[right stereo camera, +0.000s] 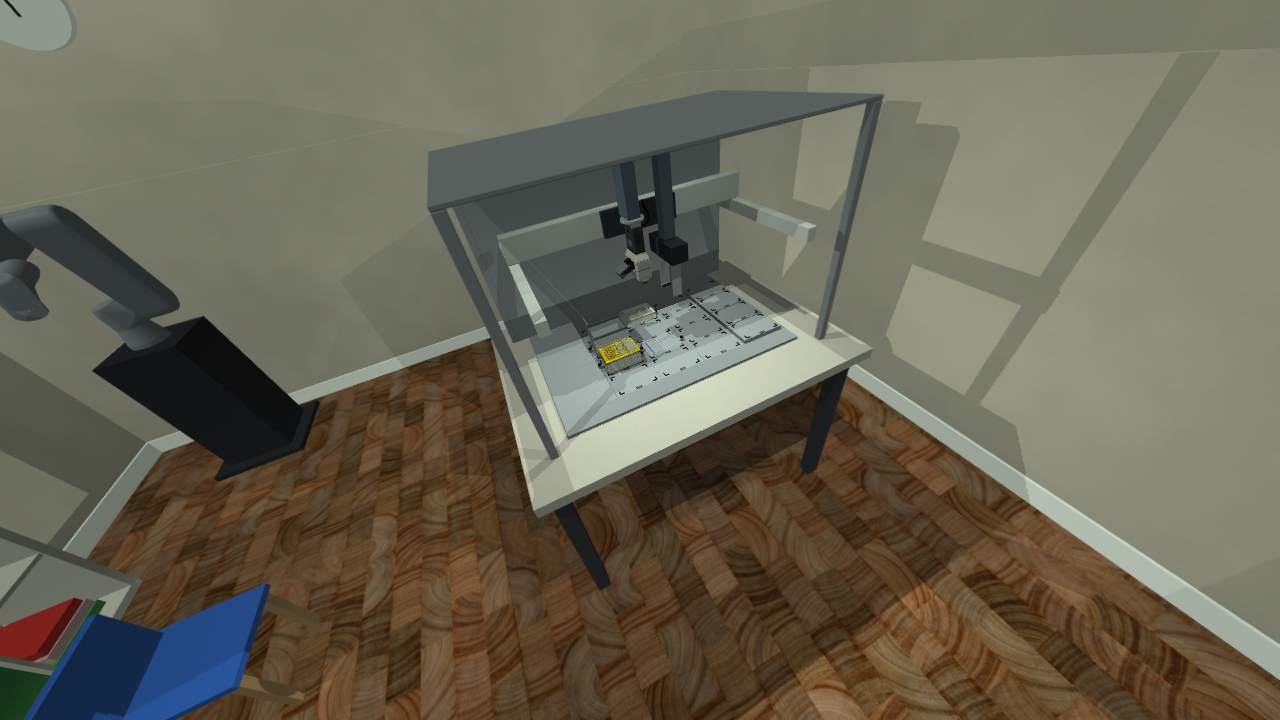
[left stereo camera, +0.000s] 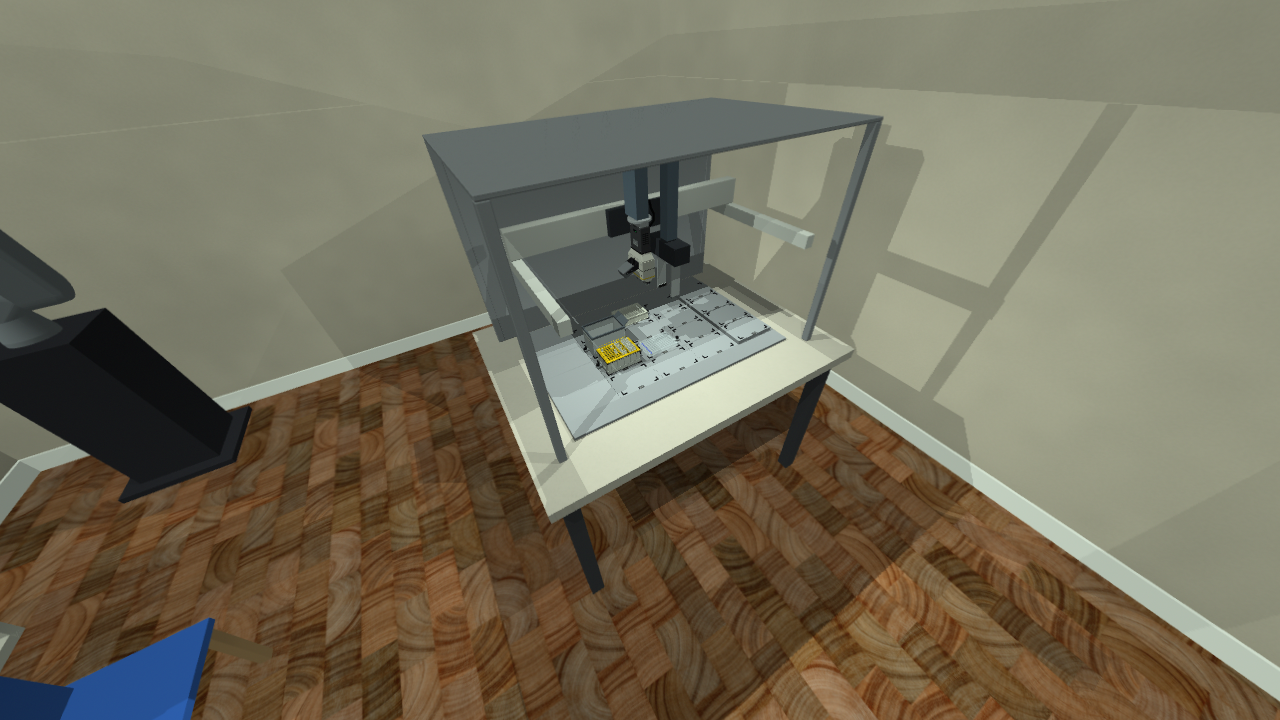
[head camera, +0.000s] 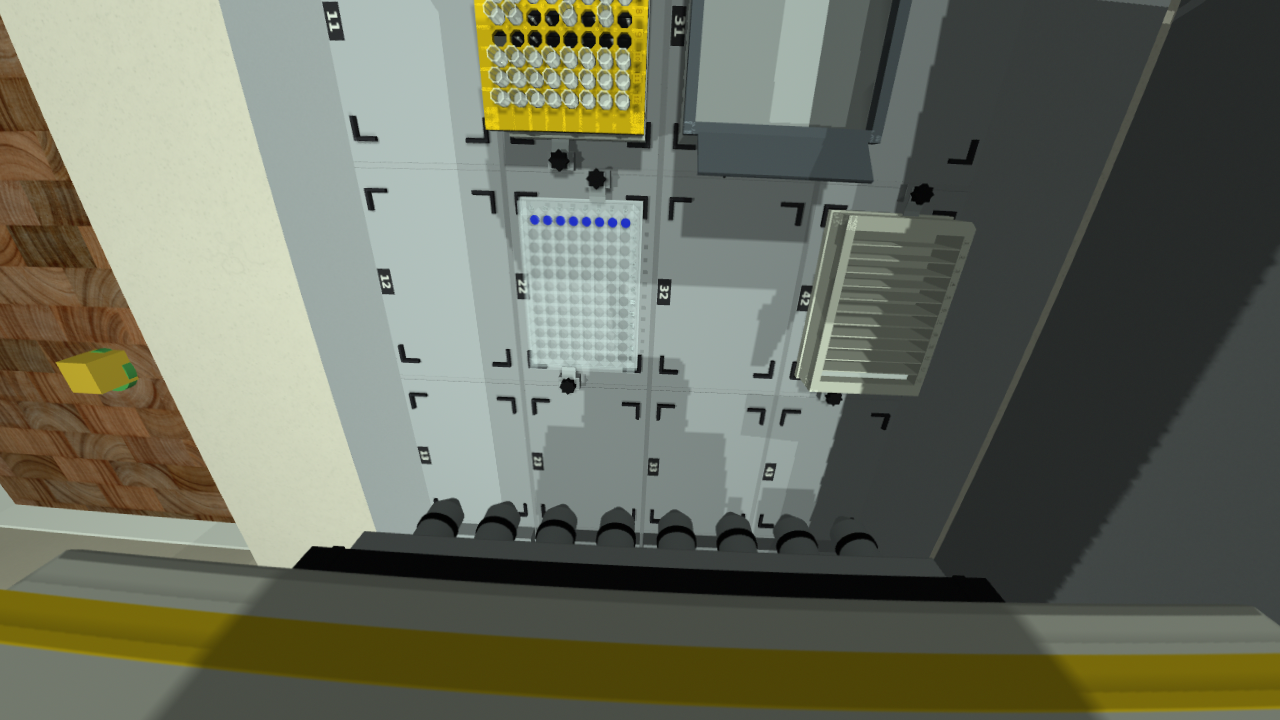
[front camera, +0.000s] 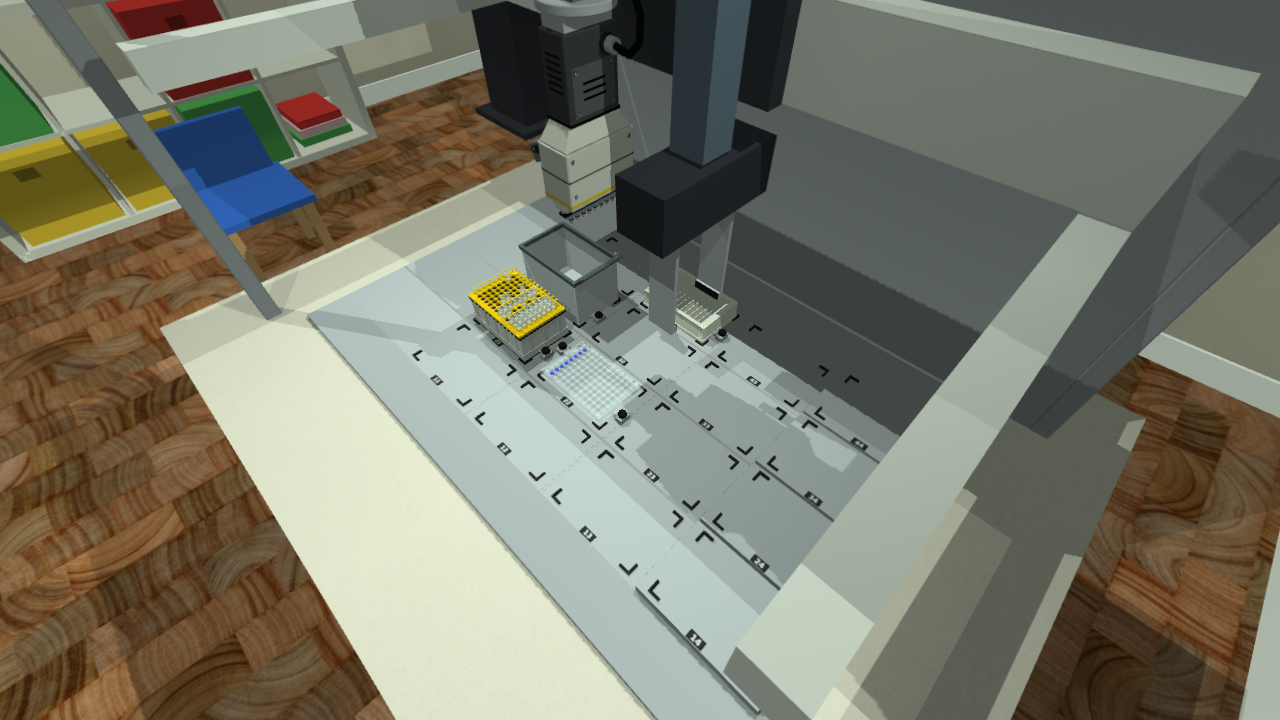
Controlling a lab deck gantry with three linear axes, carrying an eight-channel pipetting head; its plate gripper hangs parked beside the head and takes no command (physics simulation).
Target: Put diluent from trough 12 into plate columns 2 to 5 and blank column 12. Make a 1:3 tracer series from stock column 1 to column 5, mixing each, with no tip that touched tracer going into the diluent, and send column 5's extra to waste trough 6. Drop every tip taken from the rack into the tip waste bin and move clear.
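From the left stereo camera I can see a frame post [left stereo camera: 484, 210] and a grey enclosure roof [left stereo camera: 488, 162]. The right stereo camera view gives me that frame post [right stereo camera: 441, 218] again, and the roof [right stereo camera: 465, 173] too. On the head camera there's a bin flap [head camera: 718, 154], plus a back wall [head camera: 1129, 466]. And the front camera view shows me the wall [front camera: 919, 256] along with a raised deck section [front camera: 761, 517].
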